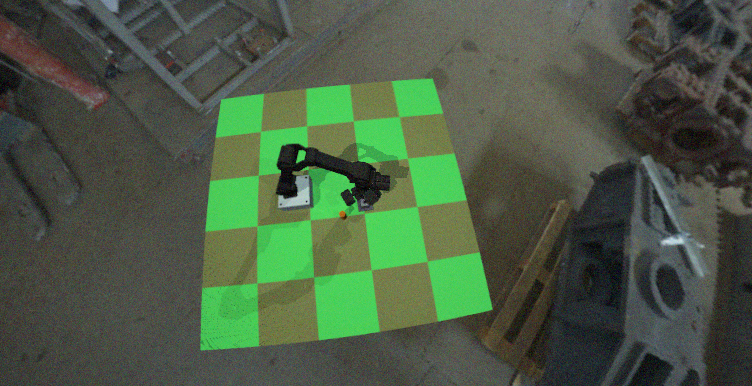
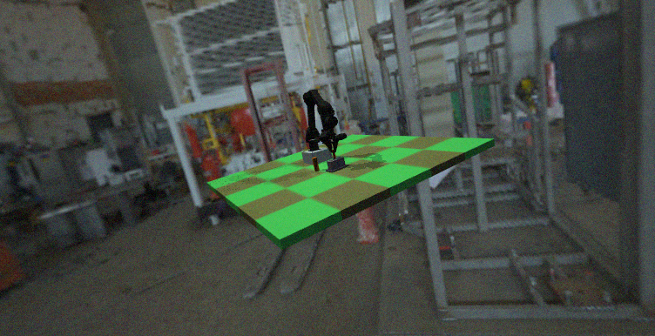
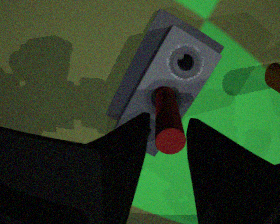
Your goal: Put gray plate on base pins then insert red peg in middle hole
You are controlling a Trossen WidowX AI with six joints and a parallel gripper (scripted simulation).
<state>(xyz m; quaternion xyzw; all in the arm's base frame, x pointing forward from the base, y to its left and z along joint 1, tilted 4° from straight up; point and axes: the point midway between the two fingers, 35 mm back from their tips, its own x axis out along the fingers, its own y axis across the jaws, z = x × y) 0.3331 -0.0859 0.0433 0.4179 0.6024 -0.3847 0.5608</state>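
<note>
My gripper tip is 4 cm above the red peg. Round my gripper tip: gray plate: 5 cm below; then orange peg: 11 cm behind, 7 cm to the right, 6 cm below.
</note>
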